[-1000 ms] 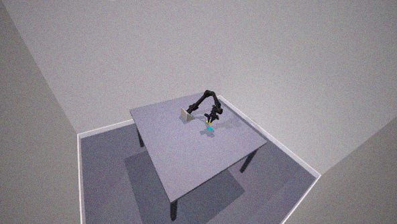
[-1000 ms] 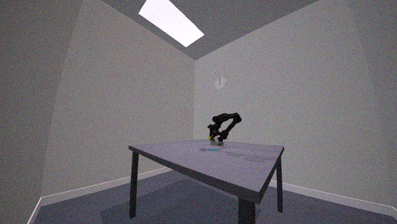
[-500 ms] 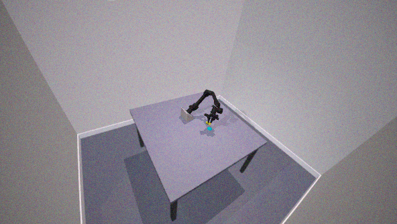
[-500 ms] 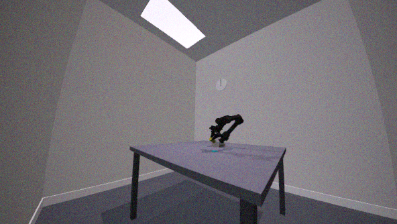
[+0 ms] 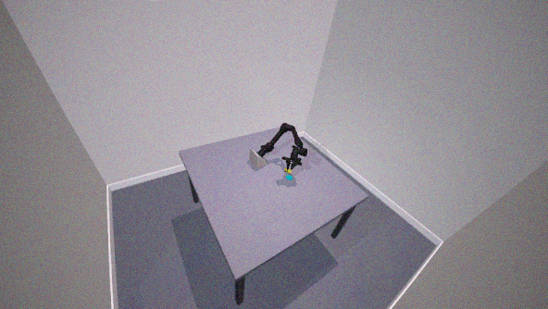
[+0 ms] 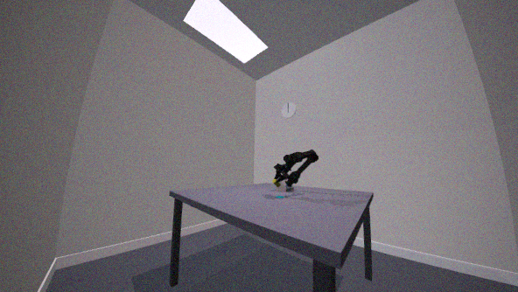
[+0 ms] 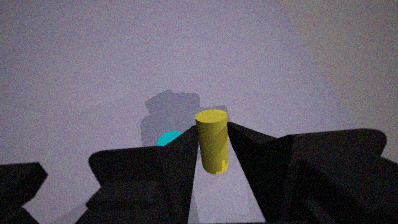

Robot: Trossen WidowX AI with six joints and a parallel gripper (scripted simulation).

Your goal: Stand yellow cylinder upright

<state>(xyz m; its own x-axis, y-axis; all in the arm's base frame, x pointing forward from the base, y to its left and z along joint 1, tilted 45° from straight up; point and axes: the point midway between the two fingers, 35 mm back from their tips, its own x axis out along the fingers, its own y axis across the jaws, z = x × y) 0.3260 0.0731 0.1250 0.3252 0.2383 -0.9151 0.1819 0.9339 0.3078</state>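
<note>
Now: the cyan circle 1 cm behind my gripper tip, 3 cm to the left of it and 11 cm below it. Round my gripper tip: yellow tall cylinder: 2 cm behind, 1 cm below.
</note>
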